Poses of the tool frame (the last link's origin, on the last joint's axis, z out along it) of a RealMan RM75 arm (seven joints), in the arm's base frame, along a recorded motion.
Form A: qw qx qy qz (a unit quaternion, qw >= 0); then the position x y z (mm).
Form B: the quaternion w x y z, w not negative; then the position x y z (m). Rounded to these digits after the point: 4 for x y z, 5 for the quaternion.
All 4 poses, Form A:
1: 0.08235 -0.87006 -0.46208 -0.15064 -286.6 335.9 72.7
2: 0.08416 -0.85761 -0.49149 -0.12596 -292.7 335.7 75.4
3: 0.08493 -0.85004 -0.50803 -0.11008 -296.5 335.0 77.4
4: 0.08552 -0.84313 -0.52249 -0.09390 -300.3 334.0 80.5
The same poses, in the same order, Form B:
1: 0.08235 -0.87006 -0.46208 -0.15064 -0.2866 0.3359 0.0727
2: 0.08416 -0.85761 -0.49149 -0.12596 -0.2927 0.3357 0.0754
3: 0.08493 -0.85004 -0.50803 -0.11008 -0.2965 0.3350 0.0774
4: 0.08552 -0.84313 -0.52249 -0.09390 -0.3003 0.3340 0.0805
